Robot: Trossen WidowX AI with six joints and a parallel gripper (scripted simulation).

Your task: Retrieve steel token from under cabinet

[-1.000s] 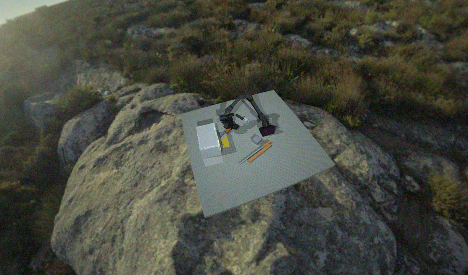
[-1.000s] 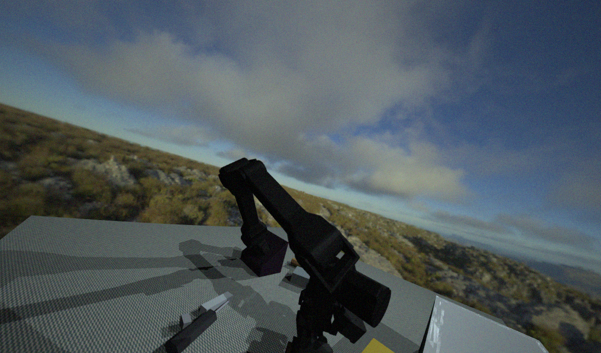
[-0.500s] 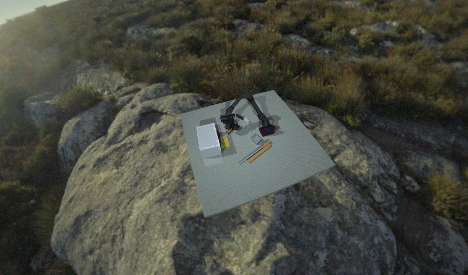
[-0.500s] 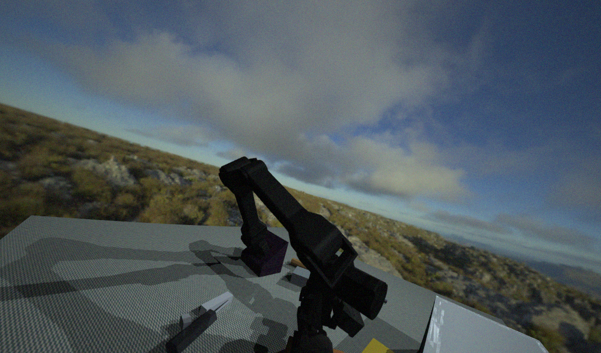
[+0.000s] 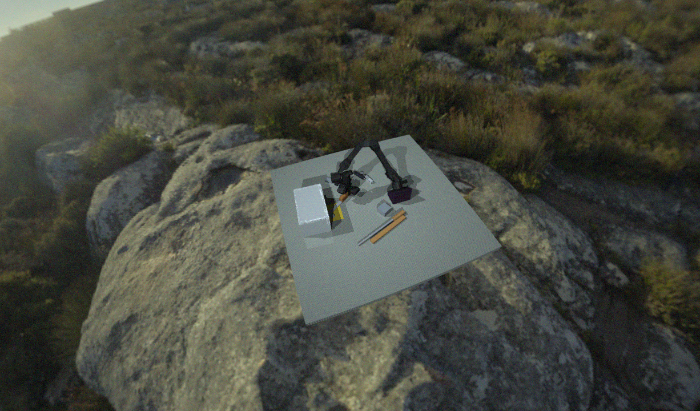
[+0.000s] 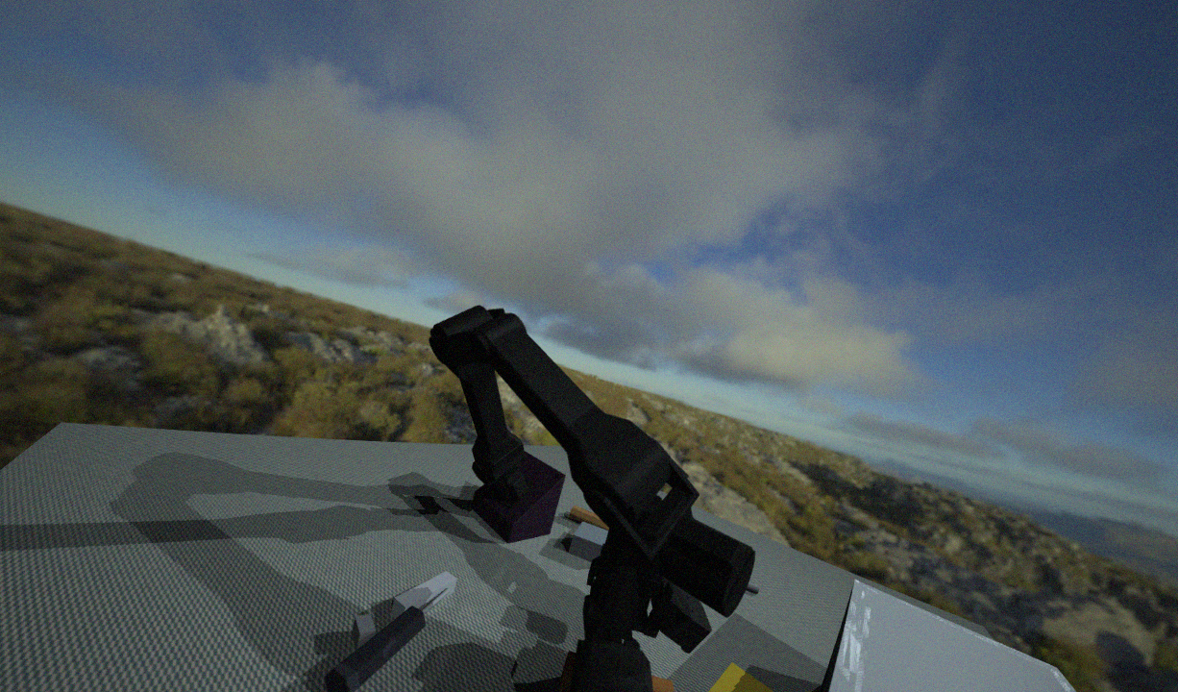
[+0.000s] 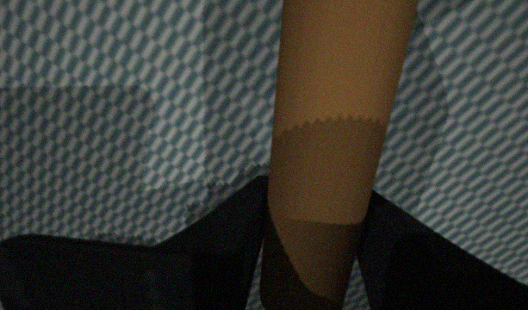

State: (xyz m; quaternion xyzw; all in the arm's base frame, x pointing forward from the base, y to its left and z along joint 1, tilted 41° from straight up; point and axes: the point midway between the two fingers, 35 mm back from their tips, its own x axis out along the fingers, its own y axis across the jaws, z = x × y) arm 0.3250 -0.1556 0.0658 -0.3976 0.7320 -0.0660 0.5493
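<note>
The small grey cube is 18 cm behind my gripper tip and 15 cm to the right of it. From my gripper tip the other things lie so: grey bar (21 cm behind, 7 cm to the right); then grey block (17 cm behind, 25 cm to the left, 1 cm above); then wooden stick (13 cm behind, 39 cm to the left).
</note>
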